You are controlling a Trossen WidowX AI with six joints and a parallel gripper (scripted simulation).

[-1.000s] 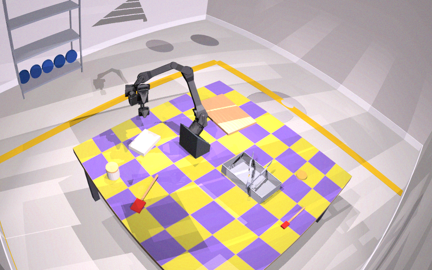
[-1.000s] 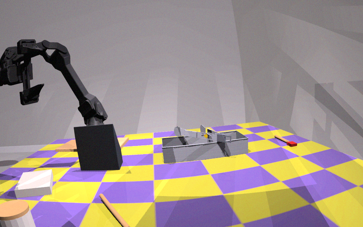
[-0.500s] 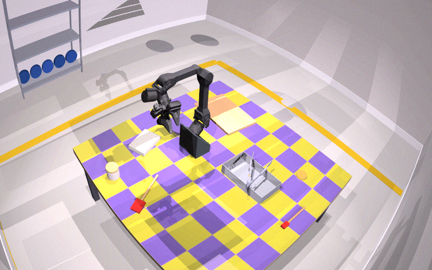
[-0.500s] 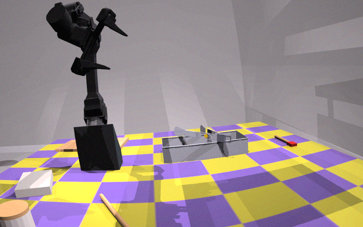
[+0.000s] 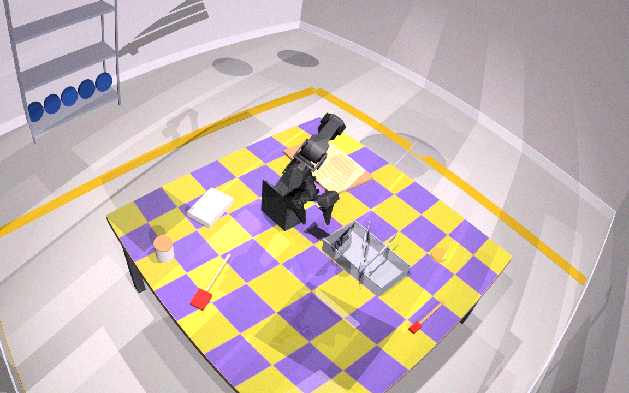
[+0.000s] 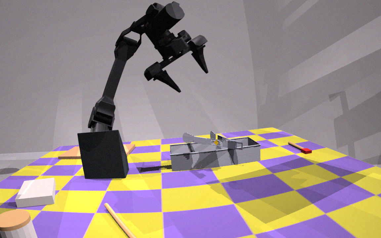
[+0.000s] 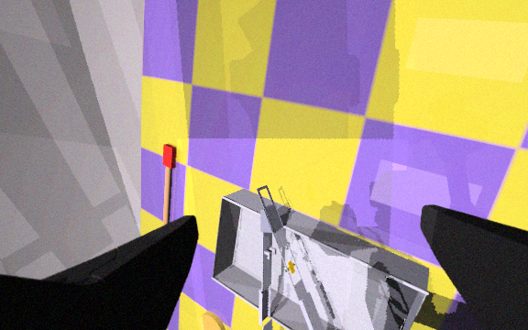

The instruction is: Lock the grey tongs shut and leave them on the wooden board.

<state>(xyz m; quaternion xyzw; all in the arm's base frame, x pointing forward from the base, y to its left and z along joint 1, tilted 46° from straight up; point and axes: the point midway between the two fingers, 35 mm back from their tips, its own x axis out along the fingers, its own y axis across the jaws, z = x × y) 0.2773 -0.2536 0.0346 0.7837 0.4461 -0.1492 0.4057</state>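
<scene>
My gripper tip is 9 cm short of the roasting tin, 22 cm to the right of it and 25 cm above it. Round my gripper tip: white block (51 cm behind, 5 cm to the right, 26 cm below); capped jar (42 cm behind, 35 cm to the right, 24 cm below); wooden board (41 cm behind, 54 cm to the left, 27 cm below).
</scene>
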